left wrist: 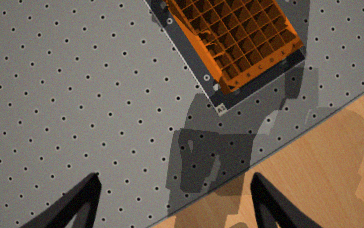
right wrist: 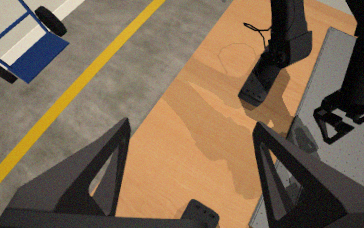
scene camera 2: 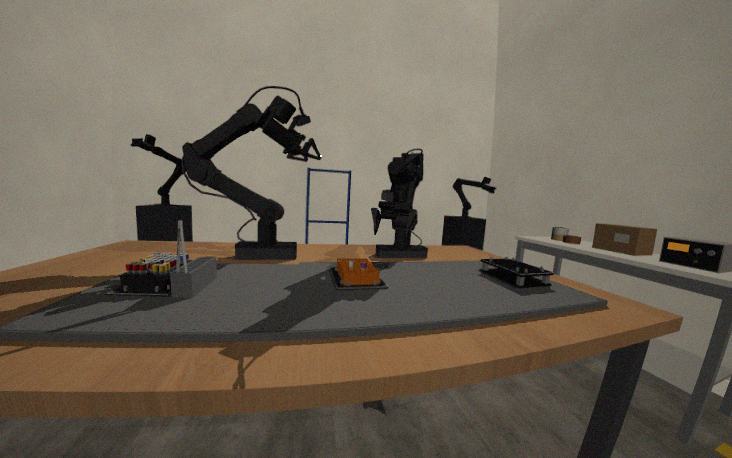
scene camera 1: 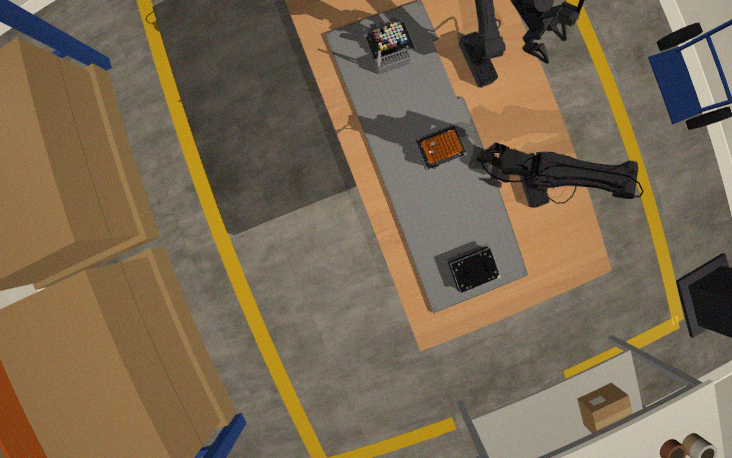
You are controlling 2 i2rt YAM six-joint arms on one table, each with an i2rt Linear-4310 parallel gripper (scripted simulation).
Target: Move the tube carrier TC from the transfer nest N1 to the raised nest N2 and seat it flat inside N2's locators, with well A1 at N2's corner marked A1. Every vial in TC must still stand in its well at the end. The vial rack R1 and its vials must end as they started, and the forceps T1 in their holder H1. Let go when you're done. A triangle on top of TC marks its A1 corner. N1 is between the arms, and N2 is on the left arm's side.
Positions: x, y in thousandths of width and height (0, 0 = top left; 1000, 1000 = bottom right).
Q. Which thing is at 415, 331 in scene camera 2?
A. The right gripper.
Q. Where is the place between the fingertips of the right gripper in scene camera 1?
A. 760, 112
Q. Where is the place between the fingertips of the right gripper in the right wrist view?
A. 529, 550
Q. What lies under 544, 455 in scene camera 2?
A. The left gripper.
